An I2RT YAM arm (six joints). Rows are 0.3 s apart.
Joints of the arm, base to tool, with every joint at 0 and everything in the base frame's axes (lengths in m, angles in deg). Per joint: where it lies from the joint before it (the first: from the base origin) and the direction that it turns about. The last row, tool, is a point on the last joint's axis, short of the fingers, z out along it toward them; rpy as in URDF.
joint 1: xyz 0 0 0.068 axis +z
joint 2: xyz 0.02 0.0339 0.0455 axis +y
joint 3: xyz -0.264 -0.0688 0 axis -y
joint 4: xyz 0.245 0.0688 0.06 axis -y
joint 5: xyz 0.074 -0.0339 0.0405 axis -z
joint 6: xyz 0.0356 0 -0.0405 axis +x
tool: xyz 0 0 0 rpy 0 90 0
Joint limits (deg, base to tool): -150..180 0..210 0..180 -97..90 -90..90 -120..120
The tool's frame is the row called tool.
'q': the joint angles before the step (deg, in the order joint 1, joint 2, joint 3, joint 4, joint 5, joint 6). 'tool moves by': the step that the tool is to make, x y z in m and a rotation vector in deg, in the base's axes. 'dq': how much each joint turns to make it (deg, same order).
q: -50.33 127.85 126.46 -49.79 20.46 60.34
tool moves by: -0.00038 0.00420 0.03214 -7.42 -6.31 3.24
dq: 0.12 -4.36 -2.71 8.85 -2.24 -2.29
